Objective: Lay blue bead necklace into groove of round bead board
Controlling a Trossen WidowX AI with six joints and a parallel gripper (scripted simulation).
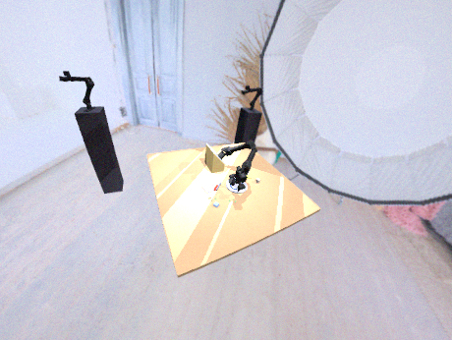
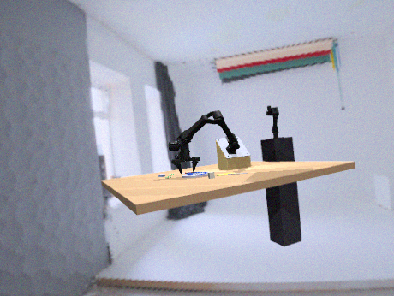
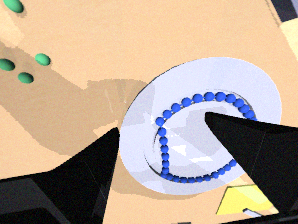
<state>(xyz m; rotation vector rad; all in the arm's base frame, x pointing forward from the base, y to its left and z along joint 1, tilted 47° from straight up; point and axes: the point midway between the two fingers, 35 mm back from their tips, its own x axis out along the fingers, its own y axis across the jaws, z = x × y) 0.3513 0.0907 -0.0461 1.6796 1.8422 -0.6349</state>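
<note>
Now: gripper tip 50 mm past the round bead board, 40 mm to the right of it and 10 mm above it. From my gripper tip the other things lie so: yellow flat piece: 200 mm to the left, 180 mm behind, 20 mm below; pale blue cube: 230 mm to the right, 120 mm ahead, 10 mm below; red-and-grey object: 140 mm to the right, 80 mm behind, 20 mm below.
</note>
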